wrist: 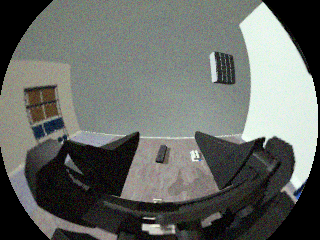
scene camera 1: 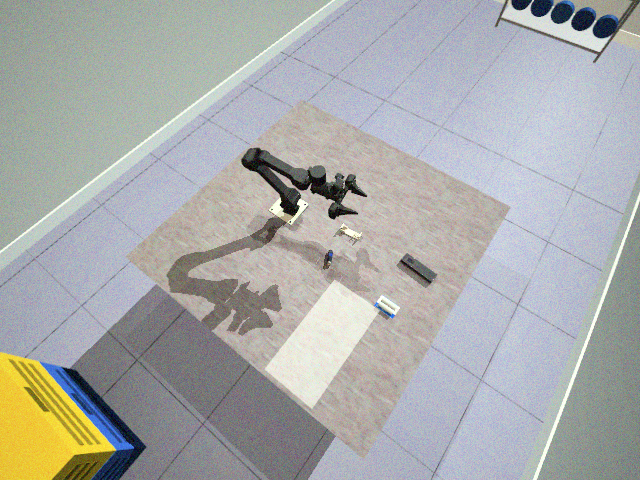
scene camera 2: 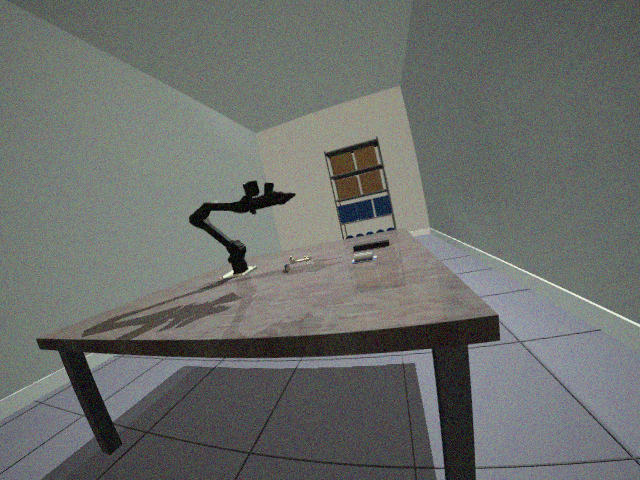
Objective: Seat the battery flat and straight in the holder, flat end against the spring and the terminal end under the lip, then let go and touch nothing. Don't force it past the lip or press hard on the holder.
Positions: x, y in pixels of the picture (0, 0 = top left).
Scene:
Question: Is my gripper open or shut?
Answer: Open.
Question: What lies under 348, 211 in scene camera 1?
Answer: My gripper.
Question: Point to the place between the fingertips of my gripper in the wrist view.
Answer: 168, 135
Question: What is my gripper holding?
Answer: Nothing.

